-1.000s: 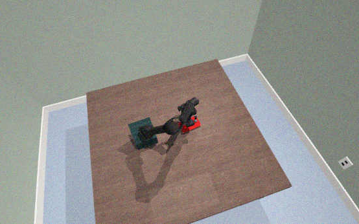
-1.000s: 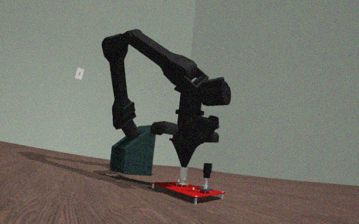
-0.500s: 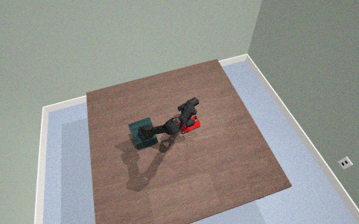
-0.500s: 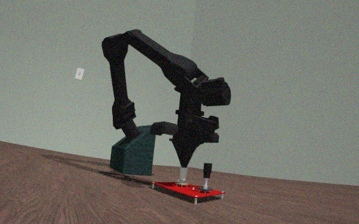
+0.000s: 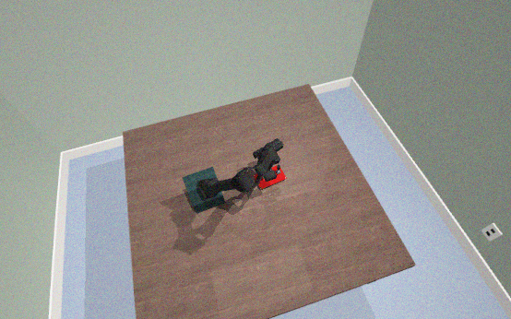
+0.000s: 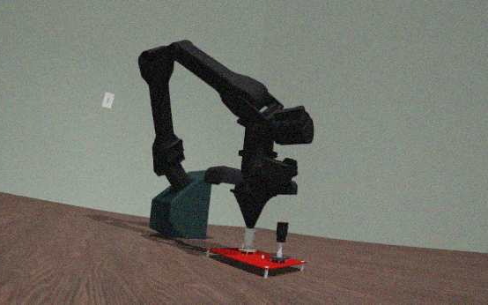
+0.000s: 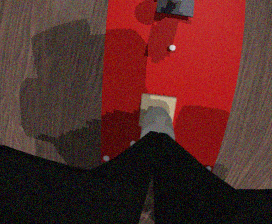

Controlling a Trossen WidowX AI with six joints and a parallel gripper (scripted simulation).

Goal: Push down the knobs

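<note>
Right now my gripper tip is 10 mm above the white knob. From my gripper tip the other things lie so: black knob (80 mm ahead, 10 mm to the left).
</note>
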